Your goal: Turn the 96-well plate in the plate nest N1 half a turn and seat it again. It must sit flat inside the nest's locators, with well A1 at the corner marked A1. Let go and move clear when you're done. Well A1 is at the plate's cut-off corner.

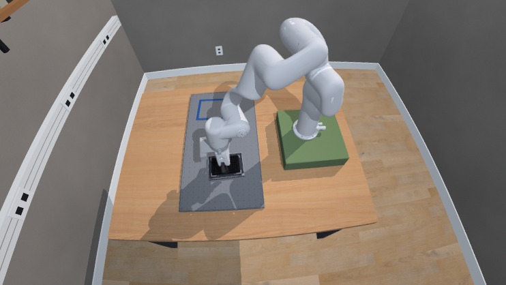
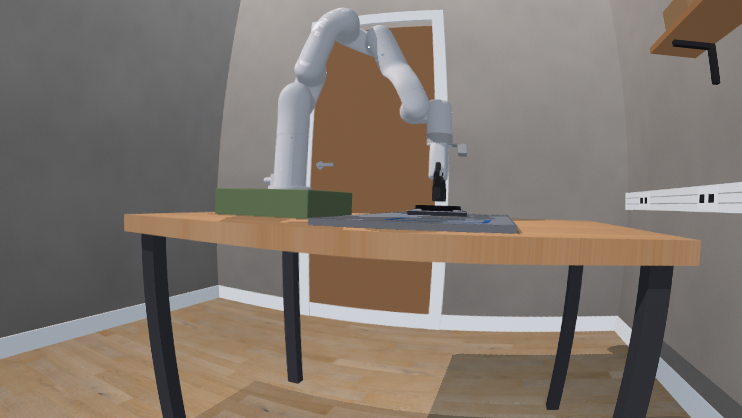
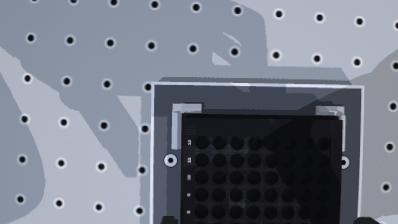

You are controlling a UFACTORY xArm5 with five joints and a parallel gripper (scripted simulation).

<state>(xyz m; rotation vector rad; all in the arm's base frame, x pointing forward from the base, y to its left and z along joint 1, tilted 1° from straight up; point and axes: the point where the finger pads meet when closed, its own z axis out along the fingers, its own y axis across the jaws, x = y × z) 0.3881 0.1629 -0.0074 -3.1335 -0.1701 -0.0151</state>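
The black 96-well plate lies 30 mm below my hand. The rest, counted from my hand: plate nest N1: 40 mm below.
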